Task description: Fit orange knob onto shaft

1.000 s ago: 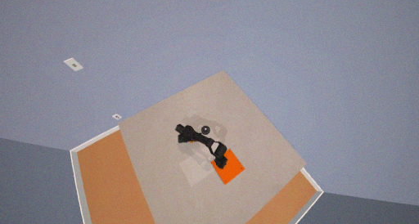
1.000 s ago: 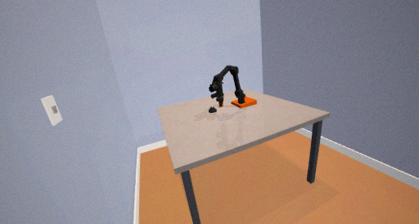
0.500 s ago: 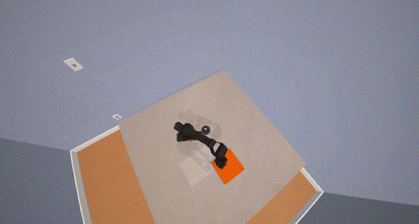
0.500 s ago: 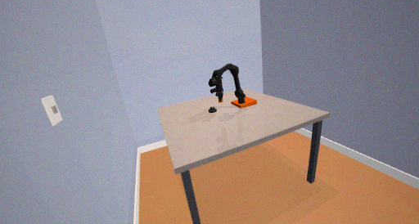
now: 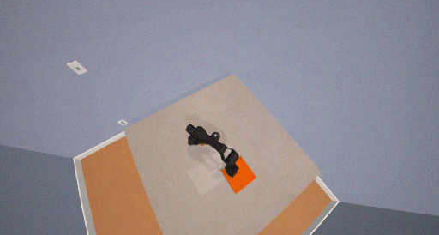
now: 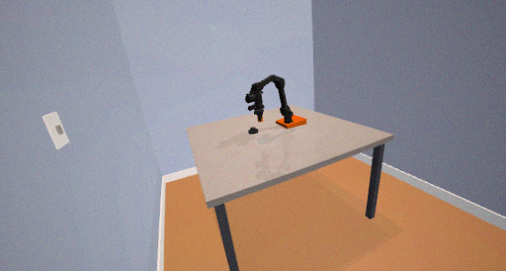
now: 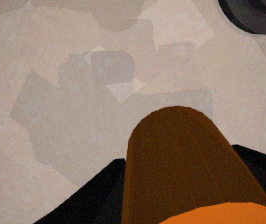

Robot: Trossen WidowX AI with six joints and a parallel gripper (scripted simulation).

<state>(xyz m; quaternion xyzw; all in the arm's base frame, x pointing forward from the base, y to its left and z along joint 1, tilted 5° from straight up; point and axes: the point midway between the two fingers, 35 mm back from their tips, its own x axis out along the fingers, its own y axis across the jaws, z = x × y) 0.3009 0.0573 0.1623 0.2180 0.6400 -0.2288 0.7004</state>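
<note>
Now: gripper tip 140 mm to the left of the dark round pedestal and 110 mm above it. From my gripper tip the other things lie so: orange knob 30 mm above.
</note>
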